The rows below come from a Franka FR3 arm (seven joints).
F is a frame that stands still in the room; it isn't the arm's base.
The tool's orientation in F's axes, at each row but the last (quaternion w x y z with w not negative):
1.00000, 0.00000, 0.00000, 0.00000
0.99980, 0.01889, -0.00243, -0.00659
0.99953, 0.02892, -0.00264, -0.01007
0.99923, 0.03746, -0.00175, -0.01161
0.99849, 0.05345, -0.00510, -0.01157
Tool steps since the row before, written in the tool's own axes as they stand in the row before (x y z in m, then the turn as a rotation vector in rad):
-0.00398, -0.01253, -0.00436, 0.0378, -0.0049, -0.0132
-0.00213, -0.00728, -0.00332, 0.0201, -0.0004, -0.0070
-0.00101, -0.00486, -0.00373, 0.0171, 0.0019, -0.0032
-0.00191, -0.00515, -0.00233, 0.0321, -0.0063, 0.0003
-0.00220, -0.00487, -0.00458, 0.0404, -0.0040, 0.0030
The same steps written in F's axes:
-0.00398, -0.01253, -0.00436, 0.0378, -0.0049, -0.0132
-0.00221, -0.00712, -0.00360, 0.0201, -0.0004, -0.0069
-0.00109, -0.00461, -0.00401, 0.0172, 0.0017, -0.0030
-0.00202, -0.00492, -0.00271, 0.0319, -0.0071, -0.0001
-0.00226, -0.00430, -0.00509, 0.0403, -0.0053, 0.0029

